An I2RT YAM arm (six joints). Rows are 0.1 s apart.
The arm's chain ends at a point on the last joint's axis. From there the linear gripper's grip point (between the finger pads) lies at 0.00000 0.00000 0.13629 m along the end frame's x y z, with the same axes.
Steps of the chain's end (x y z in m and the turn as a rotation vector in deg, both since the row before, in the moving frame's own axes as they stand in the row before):
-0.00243 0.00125 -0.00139 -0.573 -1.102 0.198
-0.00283 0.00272 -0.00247 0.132 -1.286 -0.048
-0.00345 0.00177 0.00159 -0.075 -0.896 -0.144
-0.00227 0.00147 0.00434 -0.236 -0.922 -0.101
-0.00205 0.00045 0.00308 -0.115 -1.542 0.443
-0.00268 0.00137 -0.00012 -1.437 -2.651 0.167
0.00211 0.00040 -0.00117 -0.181 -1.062 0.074
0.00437 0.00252 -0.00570 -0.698 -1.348 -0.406
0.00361 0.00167 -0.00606 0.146 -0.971 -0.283
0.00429 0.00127 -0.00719 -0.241 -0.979 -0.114
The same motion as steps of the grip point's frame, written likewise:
-0.00505 0.00261 -0.00142 -0.573 -1.102 0.198
-0.00589 0.00241 -0.00250 0.132 -1.286 -0.048
-0.00558 0.00195 0.00157 -0.075 -0.896 -0.144
-0.00446 0.00203 0.00432 -0.236 -0.922 -0.101
-0.00572 0.00071 0.00303 -0.115 -1.542 0.443
-0.00899 0.00478 -0.00031 -1.437 -2.651 0.167
-0.00042 0.00083 -0.00119 -0.181 -1.062 0.074
0.00117 0.00419 -0.00575 -0.698 -1.348 -0.406
0.00130 0.00133 -0.00608 0.146 -0.971 -0.283
0.00196 0.00185 -0.00721 -0.241 -0.979 -0.114

